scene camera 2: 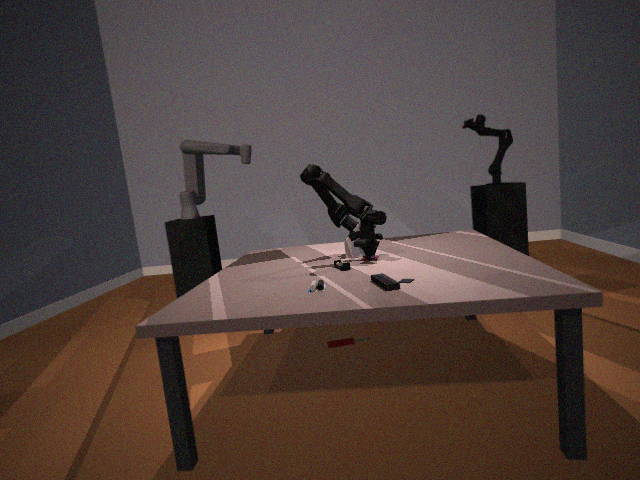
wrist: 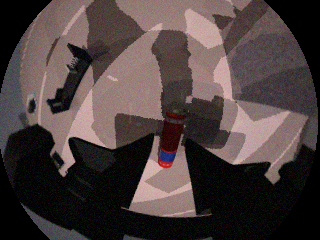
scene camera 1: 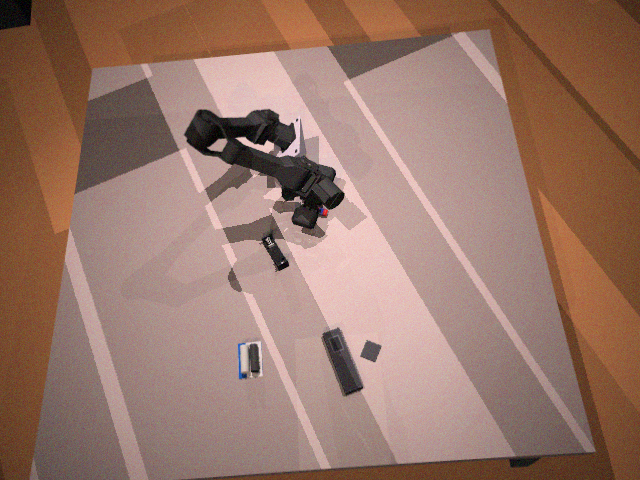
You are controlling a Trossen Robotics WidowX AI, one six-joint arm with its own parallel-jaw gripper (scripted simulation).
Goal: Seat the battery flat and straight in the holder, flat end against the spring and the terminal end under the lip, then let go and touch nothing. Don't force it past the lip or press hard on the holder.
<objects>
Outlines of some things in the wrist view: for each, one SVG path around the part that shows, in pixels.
The gripper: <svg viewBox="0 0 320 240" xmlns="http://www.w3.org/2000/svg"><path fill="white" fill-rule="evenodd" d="M3 151L5 171L20 203L28 207L29 211L32 209L33 213L44 217L44 220L47 219L69 231L75 229L89 240L123 240L124 235L140 237L143 240L203 240L207 237L212 237L212 240L267 240L291 212L309 175L305 173L305 169L300 168L300 165L289 161L281 164L277 171L280 175L279 181L272 185L265 177L265 172L271 168L271 161L232 165L195 141L187 139L184 144L187 156L185 161L191 177L197 216L176 219L127 211L151 155L155 133L140 137L131 144L117 149L100 147L79 137L69 137L68 145L75 164L67 168L68 173L64 177L60 175L59 169L49 156L55 139L48 129L37 123L12 132L8 137L7 148Z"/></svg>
A battery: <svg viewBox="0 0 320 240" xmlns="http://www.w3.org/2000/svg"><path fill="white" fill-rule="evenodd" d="M179 109L165 111L163 139L161 139L159 165L161 168L172 167L177 148L179 148L185 120L185 113L179 112Z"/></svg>
</objects>
